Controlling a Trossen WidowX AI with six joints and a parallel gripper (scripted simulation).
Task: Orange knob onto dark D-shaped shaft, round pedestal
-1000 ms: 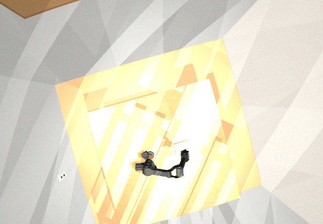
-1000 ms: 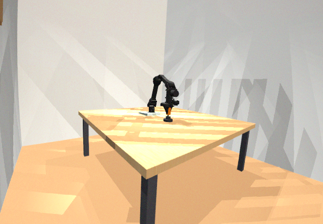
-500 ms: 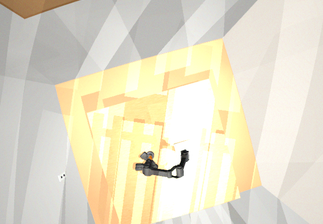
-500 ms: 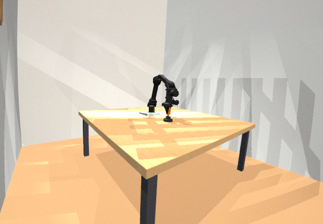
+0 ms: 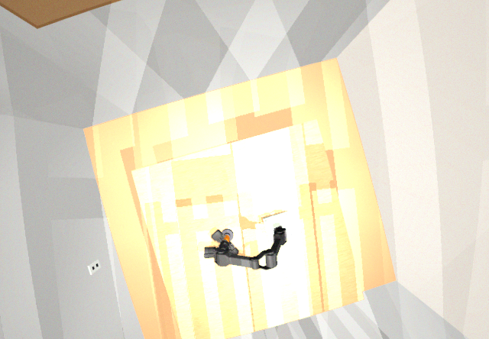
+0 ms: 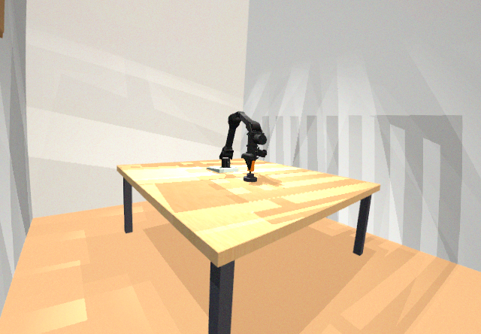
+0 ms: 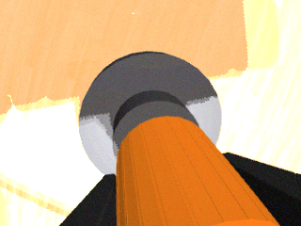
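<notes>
My gripper tip is 2 cm below the orange knob. Also, from my gripper tip: pedestal: 4 cm below.
</notes>
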